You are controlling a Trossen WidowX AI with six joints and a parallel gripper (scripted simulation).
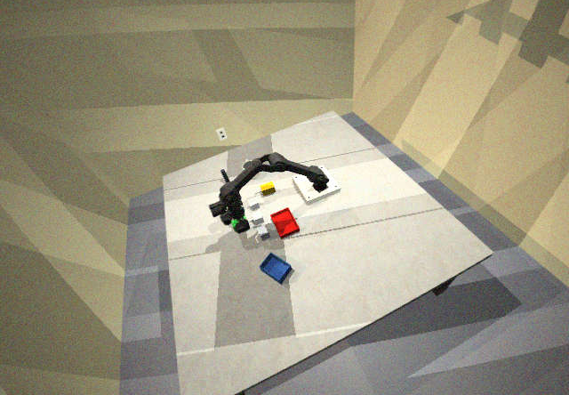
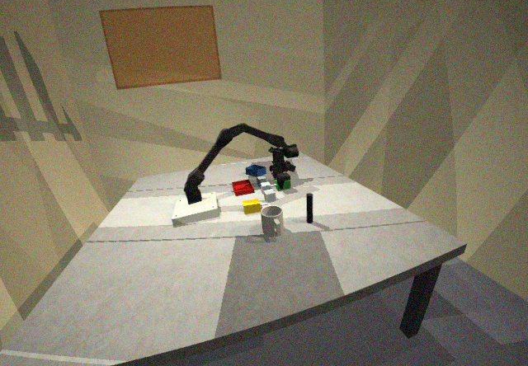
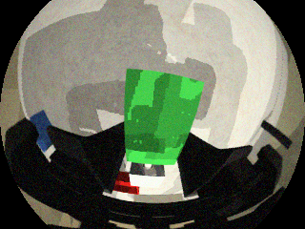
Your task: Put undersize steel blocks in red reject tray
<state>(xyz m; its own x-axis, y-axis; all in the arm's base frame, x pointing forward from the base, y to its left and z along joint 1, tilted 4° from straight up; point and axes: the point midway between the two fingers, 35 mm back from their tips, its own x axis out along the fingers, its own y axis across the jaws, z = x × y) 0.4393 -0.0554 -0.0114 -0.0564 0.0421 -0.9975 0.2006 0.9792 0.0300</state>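
My gripper tip is now 8 cm past the steel block, 2 cm to the right of it and 1 cm below it. Round my gripper tip: green GO gauge 2 cm above, 1 cm behind; red reject tray 17 cm behind, 12 cm to the left; yellow block 18 cm behind, 13 cm to the right, 1 cm above.
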